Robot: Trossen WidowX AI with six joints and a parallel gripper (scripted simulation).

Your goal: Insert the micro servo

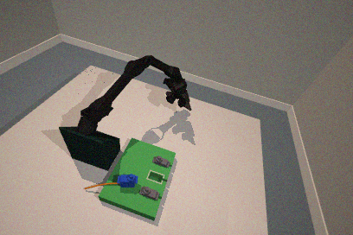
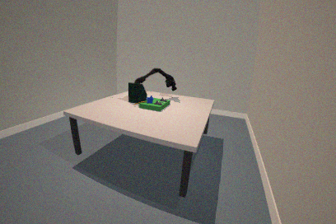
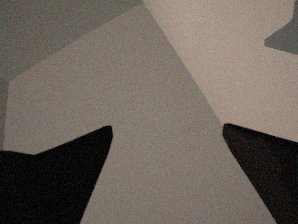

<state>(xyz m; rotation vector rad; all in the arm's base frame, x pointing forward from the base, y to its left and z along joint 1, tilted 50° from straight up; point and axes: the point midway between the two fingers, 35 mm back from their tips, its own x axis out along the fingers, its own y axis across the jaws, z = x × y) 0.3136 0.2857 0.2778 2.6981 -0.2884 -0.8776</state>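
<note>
Now: gripper tip 360 mm to the left of the green deck, 170 mm above it and 130 mm past it.
</note>
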